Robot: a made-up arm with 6 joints.
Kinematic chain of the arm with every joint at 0, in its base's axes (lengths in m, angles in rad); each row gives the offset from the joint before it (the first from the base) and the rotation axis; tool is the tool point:
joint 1: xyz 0 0 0.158 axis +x
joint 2: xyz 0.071 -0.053 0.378 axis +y
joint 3: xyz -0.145 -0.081 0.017 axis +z
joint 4: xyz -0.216 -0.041 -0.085 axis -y
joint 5: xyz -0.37 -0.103 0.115 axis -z
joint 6: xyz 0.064 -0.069 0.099 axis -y
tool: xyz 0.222 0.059 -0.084
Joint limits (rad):
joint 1: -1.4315..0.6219
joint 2: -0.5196..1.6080
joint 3: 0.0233..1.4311
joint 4: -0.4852..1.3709
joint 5: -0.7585..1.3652
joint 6: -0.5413..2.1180
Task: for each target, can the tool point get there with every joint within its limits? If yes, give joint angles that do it. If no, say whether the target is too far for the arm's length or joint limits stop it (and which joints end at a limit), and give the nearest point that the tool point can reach.
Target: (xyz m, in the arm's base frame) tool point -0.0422 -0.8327 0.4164
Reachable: yes | joints 0.4539 1.2345 1.1244 1.1781 -0.0929 0.6022
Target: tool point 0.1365 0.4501 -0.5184
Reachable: no: joint limits stop it (at a limit: joint 1, joint 2, joint 3, joint 4, joint 5, joint 6) | nearest point -0.1686 -0.0796 0.0171 | short by 0.813 m
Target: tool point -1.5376 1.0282 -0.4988
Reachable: no: too far | nearest point -0.7335 0.6213 0.4265 | short by 1.292 m
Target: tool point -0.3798 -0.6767 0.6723
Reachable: yes | joints -0.3552 -0.1495 0.9336 1.0255 -0.0703 1.7622
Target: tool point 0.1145 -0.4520 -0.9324
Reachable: no: joint limits stop it (at a limit: joint 1, joint 2, joint 4, joint 5, joint 6) | nearest point -0.1031 -0.6093 -0.4286 | short by 0.571 m
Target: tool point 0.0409 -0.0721 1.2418
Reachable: yes | joints -0.5134 0.5477 0.8130 -0.1972 0.7500 1.8834
